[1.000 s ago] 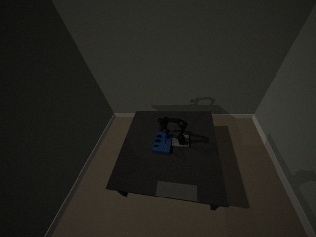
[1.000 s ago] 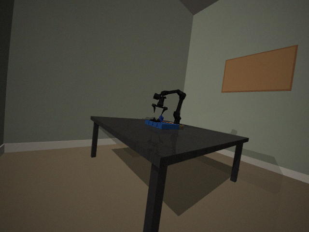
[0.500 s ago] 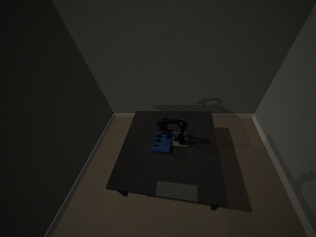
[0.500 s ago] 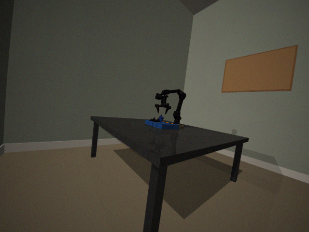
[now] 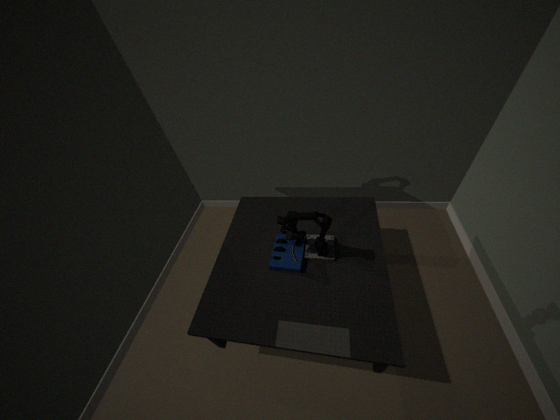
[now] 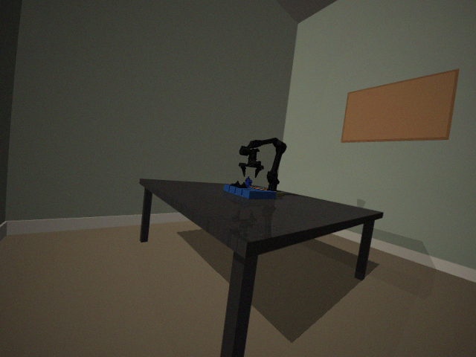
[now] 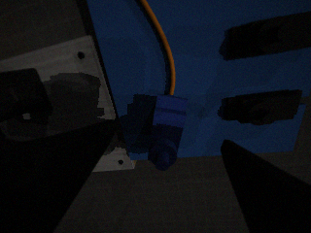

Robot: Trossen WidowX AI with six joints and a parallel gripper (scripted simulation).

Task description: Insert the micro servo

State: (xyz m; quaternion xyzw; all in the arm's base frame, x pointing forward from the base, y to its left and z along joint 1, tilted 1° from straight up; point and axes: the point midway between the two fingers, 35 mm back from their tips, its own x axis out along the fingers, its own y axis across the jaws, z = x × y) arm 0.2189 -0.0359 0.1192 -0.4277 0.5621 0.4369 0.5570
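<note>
Now: the blue robot deck 10 cm below my gripper tip and 6 cm to the left of it.
</note>
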